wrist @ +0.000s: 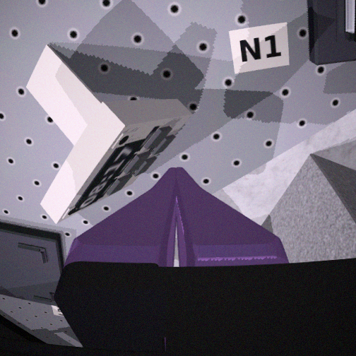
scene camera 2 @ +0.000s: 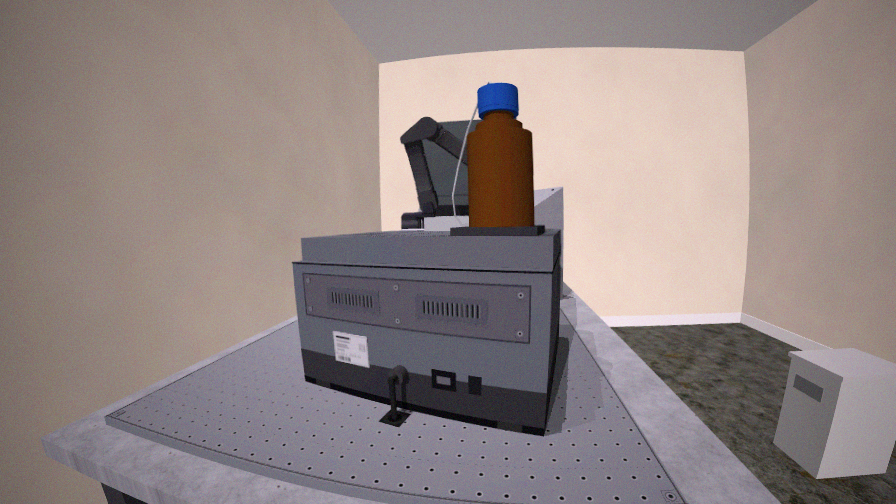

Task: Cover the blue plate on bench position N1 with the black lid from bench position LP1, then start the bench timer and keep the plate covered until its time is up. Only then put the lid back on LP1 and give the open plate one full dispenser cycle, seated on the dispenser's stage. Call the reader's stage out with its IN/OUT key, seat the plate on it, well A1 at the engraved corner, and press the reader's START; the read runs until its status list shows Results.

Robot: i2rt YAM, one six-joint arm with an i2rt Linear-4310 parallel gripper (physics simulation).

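My gripper (wrist: 175, 178) has purple fingers, shut with their tips together and nothing seen between them. The bench timer (wrist: 106, 137), a white wedge with a dark display and grey keys, stands just beyond and left of the fingertips in the wrist view; its digits are too oblique to read surely. The N1 label (wrist: 260, 47) lies at the upper right, beside a dark holder (wrist: 322, 42) cut off by the view's corner, with a pale strip in it. Whether that strip belongs to plate or lid I cannot tell. The gripper is hidden in the scene view.
A dark recessed tray (wrist: 30, 257) with corner marks is at the lower left of the wrist view. In the scene view a large grey instrument (scene camera 2: 426, 250) carries a brown bottle (scene camera 2: 501, 175) with a blue cap. The arm (scene camera 2: 421, 169) is behind it. A white box (scene camera 2: 855, 407) stands at the right.
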